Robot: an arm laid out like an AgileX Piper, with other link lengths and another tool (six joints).
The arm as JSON. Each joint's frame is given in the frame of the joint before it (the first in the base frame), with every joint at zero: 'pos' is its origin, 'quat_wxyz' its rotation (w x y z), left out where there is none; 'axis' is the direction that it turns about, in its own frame. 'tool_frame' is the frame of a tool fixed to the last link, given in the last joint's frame.
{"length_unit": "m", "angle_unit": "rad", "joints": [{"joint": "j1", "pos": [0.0, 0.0, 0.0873], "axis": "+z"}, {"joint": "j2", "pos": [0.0, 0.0, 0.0], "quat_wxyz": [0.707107, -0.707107, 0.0, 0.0], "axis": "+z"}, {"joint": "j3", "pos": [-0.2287, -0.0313, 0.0], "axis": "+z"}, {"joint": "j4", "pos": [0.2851, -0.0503, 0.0], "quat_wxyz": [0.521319, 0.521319, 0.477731, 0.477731], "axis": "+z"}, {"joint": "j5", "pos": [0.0, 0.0, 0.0], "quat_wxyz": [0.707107, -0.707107, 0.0, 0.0], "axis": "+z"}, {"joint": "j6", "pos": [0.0, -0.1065, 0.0], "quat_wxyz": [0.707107, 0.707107, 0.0, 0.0], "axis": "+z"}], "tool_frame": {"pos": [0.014, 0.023, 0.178], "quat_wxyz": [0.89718, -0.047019, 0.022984, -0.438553]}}
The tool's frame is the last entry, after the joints.
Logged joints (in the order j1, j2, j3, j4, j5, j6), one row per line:
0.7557, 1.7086, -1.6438, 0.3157, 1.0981, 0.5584
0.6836, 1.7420, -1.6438, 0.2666, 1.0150, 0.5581
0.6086, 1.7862, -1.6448, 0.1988, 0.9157, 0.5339
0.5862, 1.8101, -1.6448, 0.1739, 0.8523, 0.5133
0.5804, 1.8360, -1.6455, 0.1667, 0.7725, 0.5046
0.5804, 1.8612, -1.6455, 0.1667, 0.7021, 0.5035
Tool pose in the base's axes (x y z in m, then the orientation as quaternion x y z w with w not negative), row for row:
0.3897, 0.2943, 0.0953, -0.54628, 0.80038, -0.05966, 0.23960
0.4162, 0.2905, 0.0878, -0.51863, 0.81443, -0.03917, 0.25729
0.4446, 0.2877, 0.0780, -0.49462, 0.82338, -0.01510, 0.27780
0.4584, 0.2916, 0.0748, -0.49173, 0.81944, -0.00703, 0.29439
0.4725, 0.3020, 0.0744, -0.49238, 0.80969, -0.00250, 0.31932
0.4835, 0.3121, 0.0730, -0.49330, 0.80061, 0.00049, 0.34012
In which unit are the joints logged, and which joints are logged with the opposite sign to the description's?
The joints are logged in radians. Opposite sign: j4.
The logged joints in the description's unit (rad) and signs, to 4 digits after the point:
0.7557, 1.7086, -1.6438, -0.3157, 1.0981, 0.5584
0.6836, 1.7420, -1.6438, -0.2666, 1.0150, 0.5581
0.6086, 1.7862, -1.6448, -0.1988, 0.9157, 0.5339
0.5862, 1.8101, -1.6448, -0.1739, 0.8523, 0.5133
0.5804, 1.8360, -1.6455, -0.1667, 0.7725, 0.5046
0.5804, 1.8612, -1.6455, -0.1667, 0.7021, 0.5035

